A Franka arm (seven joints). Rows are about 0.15 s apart.
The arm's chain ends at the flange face. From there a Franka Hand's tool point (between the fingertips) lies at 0.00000 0.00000 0.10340 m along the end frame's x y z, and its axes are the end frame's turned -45 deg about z.
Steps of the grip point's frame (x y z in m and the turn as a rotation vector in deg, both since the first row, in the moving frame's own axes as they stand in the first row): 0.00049, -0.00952, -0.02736, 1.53, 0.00, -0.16; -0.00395, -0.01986, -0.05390, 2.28, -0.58, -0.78; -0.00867, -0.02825, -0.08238, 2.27, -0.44, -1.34; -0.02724, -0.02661, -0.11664, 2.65, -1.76, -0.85; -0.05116, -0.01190, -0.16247, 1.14, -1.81, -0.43; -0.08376, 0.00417, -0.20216, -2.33, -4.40, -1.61
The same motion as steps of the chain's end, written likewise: -0.00443, -0.00513, -0.02732, 1.08, -1.08, -0.16; -0.01317, -0.00911, -0.05381, 1.20, -2.02, -0.78; -0.02262, -0.01155, -0.08230, 1.29, -1.92, -1.34; -0.03244, 0.00154, -0.11648, 0.63, -3.12, -0.85; -0.04083, 0.02689, -0.16240, -0.47, -2.09, -0.43; -0.05376, 0.05356, -0.20177, -4.76, -1.46, -1.61
